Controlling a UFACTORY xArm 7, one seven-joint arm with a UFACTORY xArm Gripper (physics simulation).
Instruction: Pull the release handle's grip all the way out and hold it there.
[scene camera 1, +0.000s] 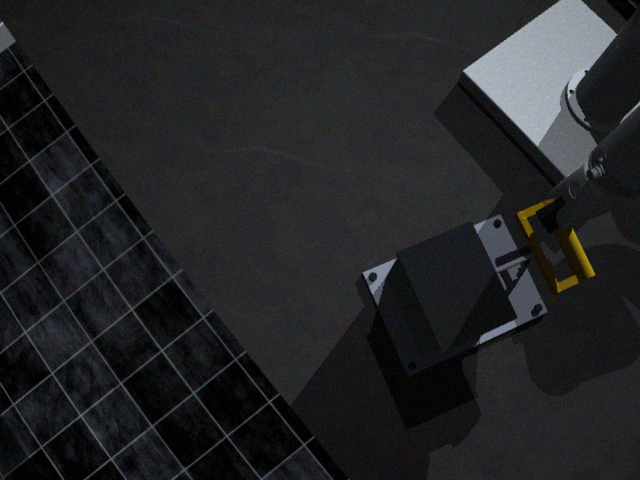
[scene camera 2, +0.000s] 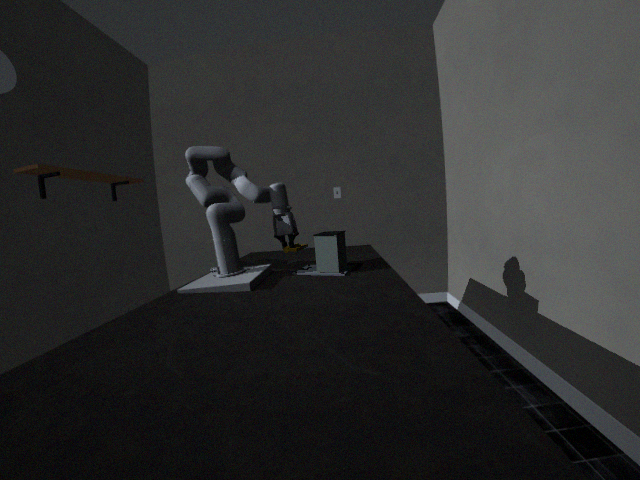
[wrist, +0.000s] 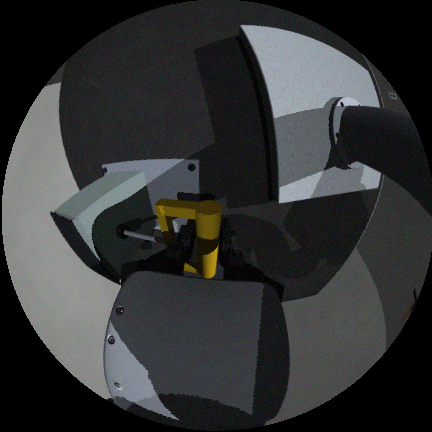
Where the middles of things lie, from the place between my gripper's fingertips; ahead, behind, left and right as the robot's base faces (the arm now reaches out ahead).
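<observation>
There is the base plate (scene camera 1: 526, 301), and counted from my hand it sits 100 mm below, 150 mm ahead and 40 mm to the right.
</observation>
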